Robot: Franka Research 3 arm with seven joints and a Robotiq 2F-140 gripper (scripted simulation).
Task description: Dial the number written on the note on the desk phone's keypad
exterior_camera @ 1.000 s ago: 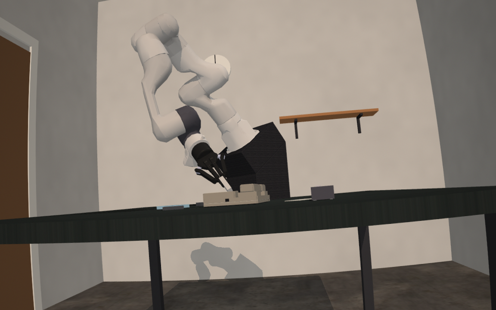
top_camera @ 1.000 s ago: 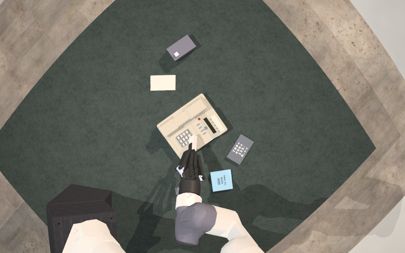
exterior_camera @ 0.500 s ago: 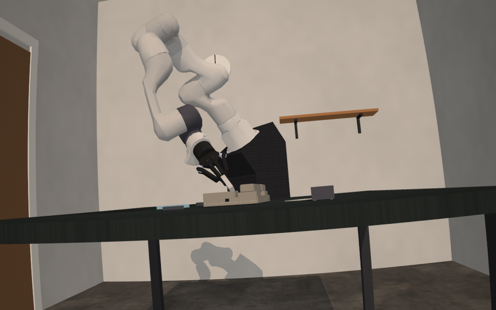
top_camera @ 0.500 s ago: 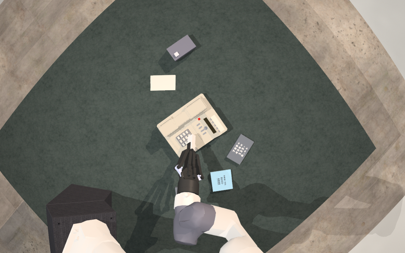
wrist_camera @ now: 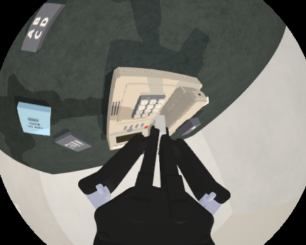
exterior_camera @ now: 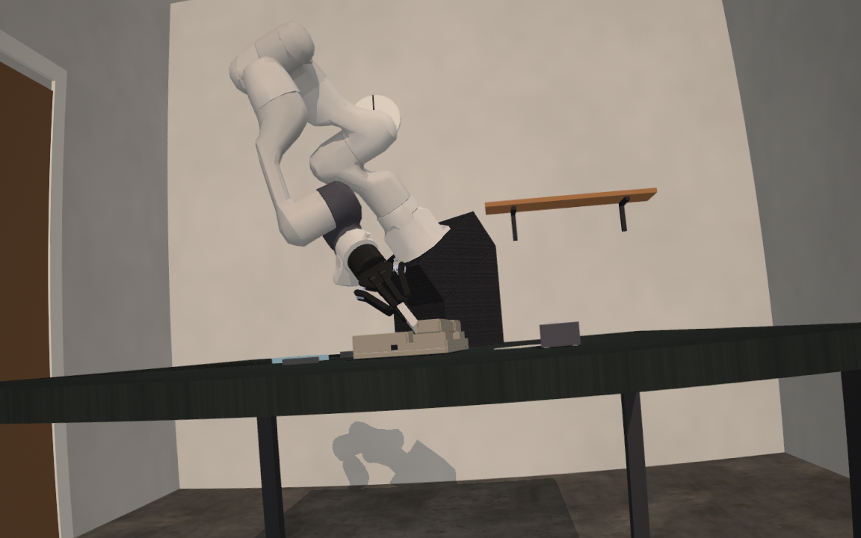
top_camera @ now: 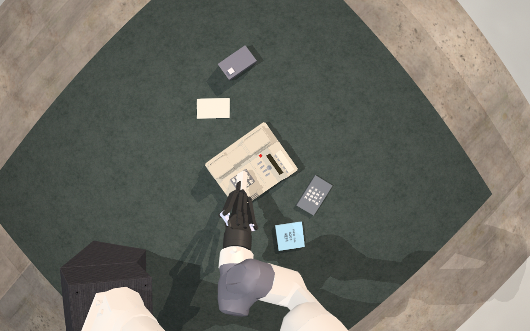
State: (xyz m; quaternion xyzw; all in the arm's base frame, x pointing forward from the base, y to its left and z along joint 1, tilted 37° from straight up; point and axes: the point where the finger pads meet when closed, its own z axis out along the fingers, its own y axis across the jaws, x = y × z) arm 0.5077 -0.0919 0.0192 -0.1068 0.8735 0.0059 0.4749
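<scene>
My hand is 60 mm short of the handset, 50 mm to the right of it and 30 mm above it. Also, from my hand: light blue note 60 mm behind, 230 mm to the right, 70 mm below; blank cream card 130 mm ahead, 200 mm to the left, 70 mm below; dark grey keypad card 90 mm ahead, 210 mm to the right, 70 mm below.
</scene>
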